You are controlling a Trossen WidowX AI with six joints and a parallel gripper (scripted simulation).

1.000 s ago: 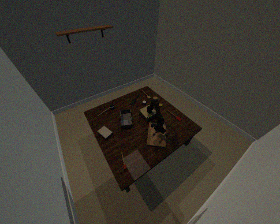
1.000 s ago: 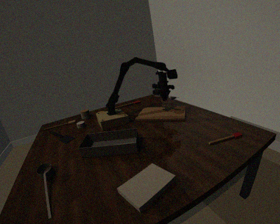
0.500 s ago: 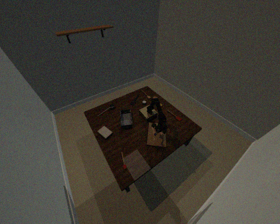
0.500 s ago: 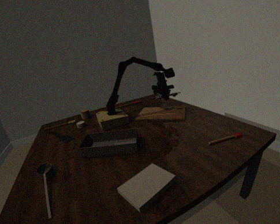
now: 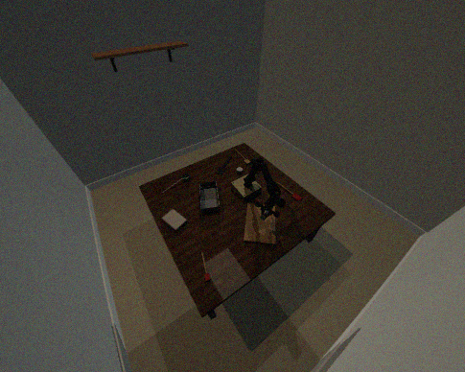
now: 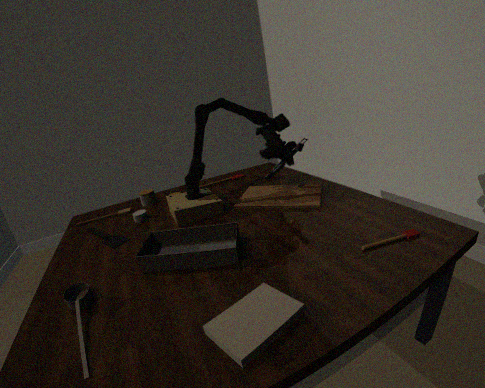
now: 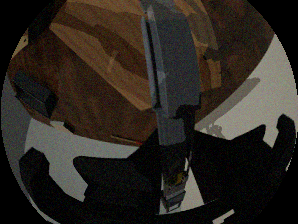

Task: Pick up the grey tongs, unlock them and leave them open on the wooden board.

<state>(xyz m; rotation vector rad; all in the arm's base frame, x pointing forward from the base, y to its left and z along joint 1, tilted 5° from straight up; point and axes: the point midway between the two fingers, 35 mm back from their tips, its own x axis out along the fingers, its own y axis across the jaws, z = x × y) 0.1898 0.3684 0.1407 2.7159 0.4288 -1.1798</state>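
The wooden board is 140 mm below my gripper tip, 40 mm to the right of it and 40 mm behind it. Also, from my gripper tip: red-handled tool 510 mm ahead, 140 mm below, 10 mm to the right; then pale flat box 510 mm to the right, 490 mm ahead, 130 mm below; then roasting tin 520 mm to the right, 130 mm ahead, 120 mm below.
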